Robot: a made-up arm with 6 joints.
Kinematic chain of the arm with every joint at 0, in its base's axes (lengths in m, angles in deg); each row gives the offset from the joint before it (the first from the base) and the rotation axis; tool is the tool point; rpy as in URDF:
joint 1: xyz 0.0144 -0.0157 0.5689 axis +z
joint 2: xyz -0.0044 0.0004 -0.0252 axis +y
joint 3: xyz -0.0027 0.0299 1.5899 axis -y
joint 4: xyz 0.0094 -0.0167 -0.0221 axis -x
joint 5: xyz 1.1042 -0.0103 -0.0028 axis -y
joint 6: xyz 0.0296 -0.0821 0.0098 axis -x
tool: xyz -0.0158 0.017 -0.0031 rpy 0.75 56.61 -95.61
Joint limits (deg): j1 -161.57..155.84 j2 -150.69..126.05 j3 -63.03..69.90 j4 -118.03..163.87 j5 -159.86..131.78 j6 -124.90..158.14
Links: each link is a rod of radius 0.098 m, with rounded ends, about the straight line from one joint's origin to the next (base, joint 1, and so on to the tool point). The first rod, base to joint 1, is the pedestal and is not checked.
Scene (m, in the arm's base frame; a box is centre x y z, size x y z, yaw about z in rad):
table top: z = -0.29
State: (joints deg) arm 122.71 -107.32 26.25 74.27 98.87 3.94
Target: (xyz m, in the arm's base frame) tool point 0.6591 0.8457 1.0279
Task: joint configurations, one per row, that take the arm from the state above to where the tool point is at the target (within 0.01 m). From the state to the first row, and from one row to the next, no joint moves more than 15 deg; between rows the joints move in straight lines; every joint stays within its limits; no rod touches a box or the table.
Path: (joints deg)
1: 115.01 -92.97 18.39 73.62 98.78 4.10
2: 107.32 -78.62 10.52 72.97 98.68 4.27
3: 99.62 -64.27 2.66 72.32 98.59 4.43
4: 91.93 -49.92 -5.20 71.67 98.49 4.59
5: 84.23 -35.57 -13.07 71.02 98.40 4.76
6: 76.53 -21.22 -20.93 70.37 98.30 4.92
7: 68.84 -6.87 -28.79 69.71 98.21 5.08
8: 61.14 7.48 -36.66 69.06 98.11 5.25
9: 53.45 21.83 -44.52 68.41 98.02 5.41

